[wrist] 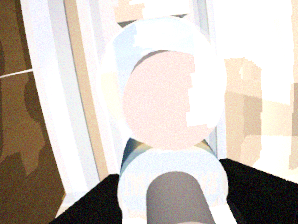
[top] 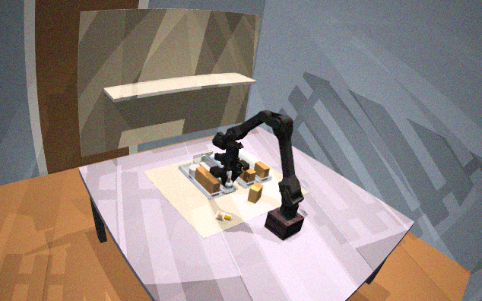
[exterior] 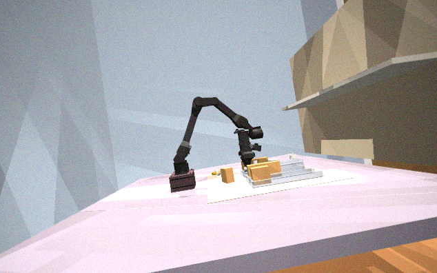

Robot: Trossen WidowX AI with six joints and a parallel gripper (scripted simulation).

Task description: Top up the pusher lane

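The box lies 120 mm behind my gripper tip and 70 mm to the right of it.
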